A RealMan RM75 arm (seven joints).
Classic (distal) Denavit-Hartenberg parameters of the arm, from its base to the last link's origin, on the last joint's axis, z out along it. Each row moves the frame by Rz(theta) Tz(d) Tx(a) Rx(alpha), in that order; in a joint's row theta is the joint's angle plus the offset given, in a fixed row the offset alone. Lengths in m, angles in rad.
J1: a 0, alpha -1.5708, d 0.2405, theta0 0
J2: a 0, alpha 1.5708, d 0, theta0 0
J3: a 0, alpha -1.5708, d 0.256, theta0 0
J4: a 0, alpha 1.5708, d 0, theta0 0
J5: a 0, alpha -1.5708, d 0.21, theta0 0
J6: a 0, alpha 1.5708, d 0, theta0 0
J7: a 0, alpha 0, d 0.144, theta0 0
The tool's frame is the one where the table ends.
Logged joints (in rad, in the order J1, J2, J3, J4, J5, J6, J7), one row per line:
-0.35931, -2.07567, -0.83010, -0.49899, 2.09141, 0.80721, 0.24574
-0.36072, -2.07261, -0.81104, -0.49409, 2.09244, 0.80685, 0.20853
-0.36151, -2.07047, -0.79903, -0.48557, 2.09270, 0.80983, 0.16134
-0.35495, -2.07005, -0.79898, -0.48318, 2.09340, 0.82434, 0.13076
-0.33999, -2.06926, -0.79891, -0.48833, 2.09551, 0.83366, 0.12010
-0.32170, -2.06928, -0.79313, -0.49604, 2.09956, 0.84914, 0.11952
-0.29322, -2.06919, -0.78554, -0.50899, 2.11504, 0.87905, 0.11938
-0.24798, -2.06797, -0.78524, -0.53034, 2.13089, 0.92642, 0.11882
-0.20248, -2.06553, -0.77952, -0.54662, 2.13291, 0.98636, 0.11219
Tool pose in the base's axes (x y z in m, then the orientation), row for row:
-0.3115, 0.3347, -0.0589, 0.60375, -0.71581, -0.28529, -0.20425
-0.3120, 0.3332, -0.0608, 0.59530, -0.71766, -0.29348, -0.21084
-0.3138, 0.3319, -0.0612, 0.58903, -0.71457, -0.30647, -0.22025
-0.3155, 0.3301, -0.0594, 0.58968, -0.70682, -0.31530, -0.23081
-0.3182, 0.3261, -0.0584, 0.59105, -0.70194, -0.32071, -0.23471
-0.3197, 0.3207, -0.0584, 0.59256, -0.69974, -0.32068, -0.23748
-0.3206, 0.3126, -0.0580, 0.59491, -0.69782, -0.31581, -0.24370
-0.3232, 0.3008, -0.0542, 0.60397, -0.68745, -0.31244, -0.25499
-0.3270, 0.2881, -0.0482, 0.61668, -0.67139, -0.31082, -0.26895
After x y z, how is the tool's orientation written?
As a quaternion, w x y z.
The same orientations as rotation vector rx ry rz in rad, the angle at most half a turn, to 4 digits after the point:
-1.6569, -0.6604, -0.4728
-1.6669, -0.6817, -0.4897
-1.6640, -0.7137, -0.5129
-1.6456, -0.7341, -0.5374
-1.6333, -0.7462, -0.5461
-1.6271, -0.7457, -0.5522
-1.6211, -0.7337, -0.5661
-1.5911, -0.7231, -0.5902
-1.5459, -0.7157, -0.6193

